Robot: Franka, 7 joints.
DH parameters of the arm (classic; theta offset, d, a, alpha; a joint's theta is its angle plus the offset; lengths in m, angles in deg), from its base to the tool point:
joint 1: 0 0.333 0 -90
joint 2: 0 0 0 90
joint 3: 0 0.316 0.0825 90
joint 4: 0 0 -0.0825 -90
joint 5: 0 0.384 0 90
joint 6: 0 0 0.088 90
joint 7: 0 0.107 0 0
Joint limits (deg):
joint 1: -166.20..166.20
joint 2: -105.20..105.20
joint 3: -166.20..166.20
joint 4: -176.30..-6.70
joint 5: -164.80..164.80
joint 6: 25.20..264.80
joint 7: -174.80..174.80
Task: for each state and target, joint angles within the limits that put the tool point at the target. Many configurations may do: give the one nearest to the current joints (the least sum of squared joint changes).
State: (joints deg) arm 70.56 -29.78 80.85 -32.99 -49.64 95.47 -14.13
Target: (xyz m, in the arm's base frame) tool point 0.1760 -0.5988 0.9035
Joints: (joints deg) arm 117.99 -50.54 80.12 -12.17 -53.08 125.07 -14.13
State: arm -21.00 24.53 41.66 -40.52 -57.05 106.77 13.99
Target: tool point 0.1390 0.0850 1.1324
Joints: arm -17.03 -9.62 44.03 -24.77 -57.17 97.74 13.99
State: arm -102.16 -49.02 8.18 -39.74 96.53 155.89 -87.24
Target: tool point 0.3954 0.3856 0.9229
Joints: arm -114.95 -75.89 29.12 -58.99 100.18 160.31 -87.24
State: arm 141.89 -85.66 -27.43 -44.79 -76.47 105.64 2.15
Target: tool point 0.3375 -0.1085 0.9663
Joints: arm 134.06 -73.90 -8.33 -76.16 -67.77 96.15 2.15
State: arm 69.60 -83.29 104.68 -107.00 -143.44 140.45 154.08
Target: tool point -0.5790 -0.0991 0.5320
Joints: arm 85.30 -79.94 73.57 -114.36 -143.19 138.80 154.08
